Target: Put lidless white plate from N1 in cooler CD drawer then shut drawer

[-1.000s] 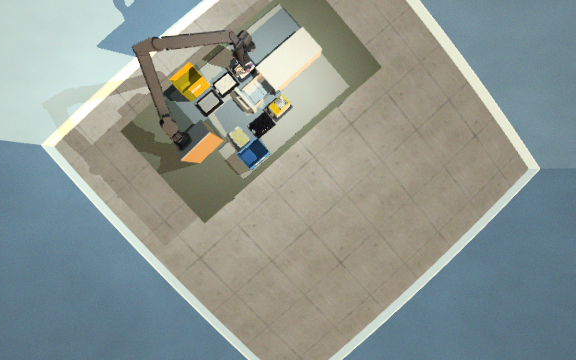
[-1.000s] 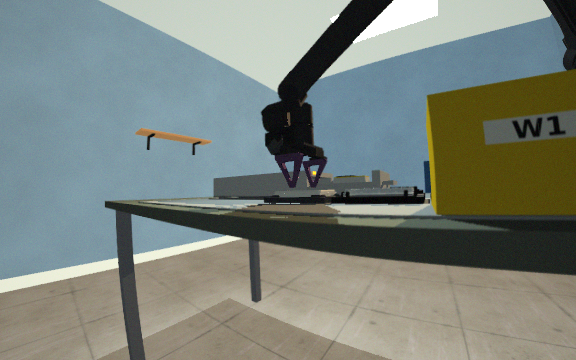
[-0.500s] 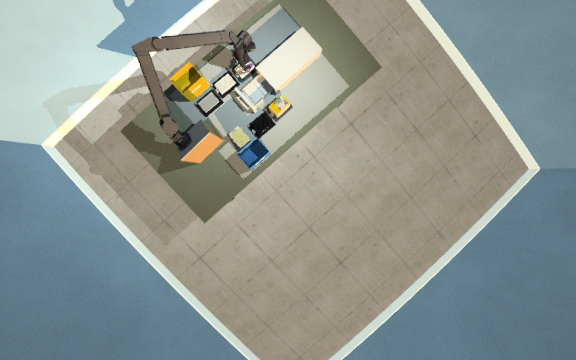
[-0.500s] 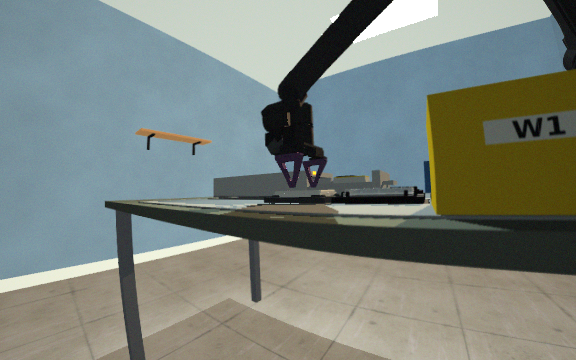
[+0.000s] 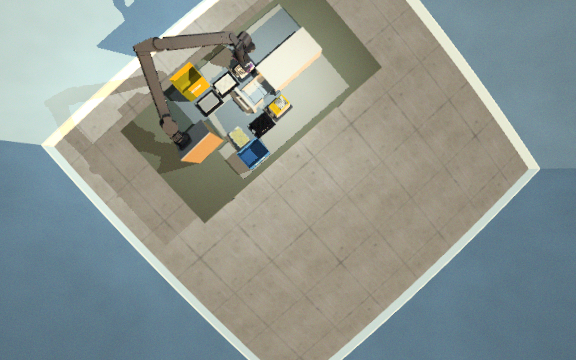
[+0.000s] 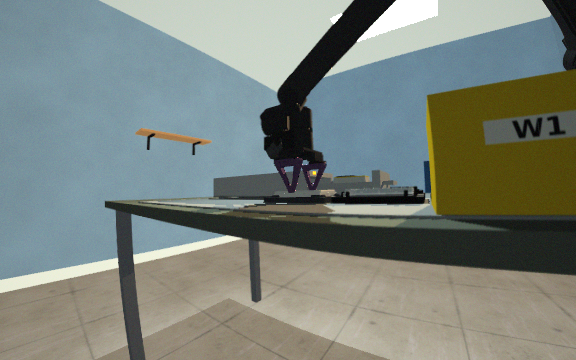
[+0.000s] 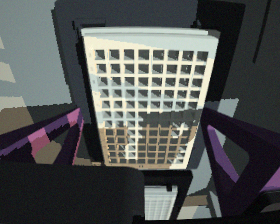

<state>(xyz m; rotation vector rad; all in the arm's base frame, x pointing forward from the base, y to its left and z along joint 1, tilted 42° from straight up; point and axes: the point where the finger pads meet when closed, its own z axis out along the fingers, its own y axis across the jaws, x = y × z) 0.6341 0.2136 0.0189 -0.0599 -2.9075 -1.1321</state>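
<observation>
My gripper is now 1 cm to the left of the white plate and 1 cm above it. The rest, counted from my hand: cooler CD 19 cm to the right, 10 cm ahead; then cooler drawer 19 cm to the right, 3 cm behind; then yellow tip box 38 cm to the right, 3 cm above, 2 cm behind.
</observation>
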